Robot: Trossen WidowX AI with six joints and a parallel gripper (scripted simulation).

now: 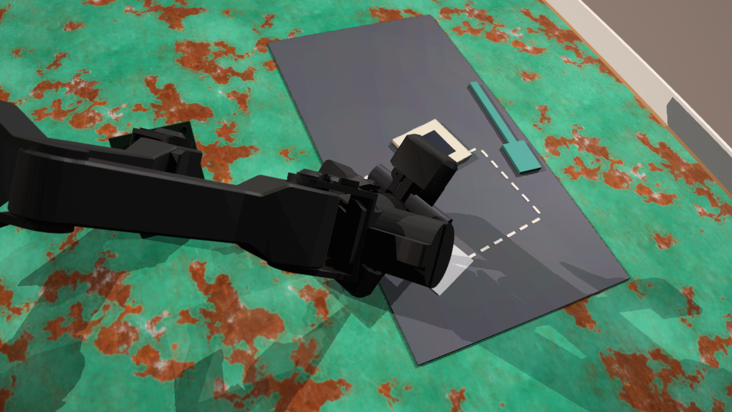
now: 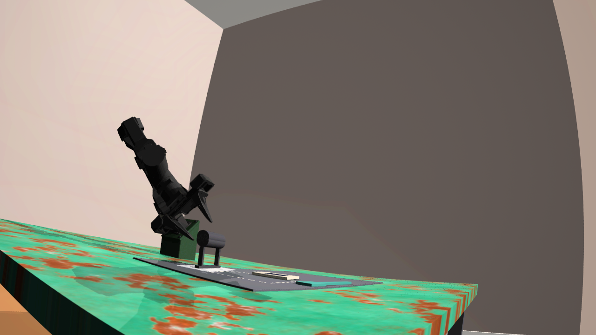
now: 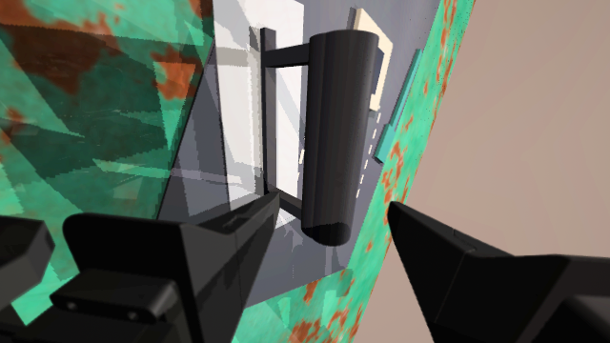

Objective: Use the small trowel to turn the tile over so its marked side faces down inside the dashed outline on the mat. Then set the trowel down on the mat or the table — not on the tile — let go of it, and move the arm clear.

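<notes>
The cream tile lies 110 mm ahead of my gripper tip, 160 mm to the left of it and 80 mm below it. Also, from my gripper tip: mat (100 mm ahead, 180 mm to the left, 110 mm below); then teal flat tool (240 mm ahead, 160 mm to the left, 80 mm below).
</notes>
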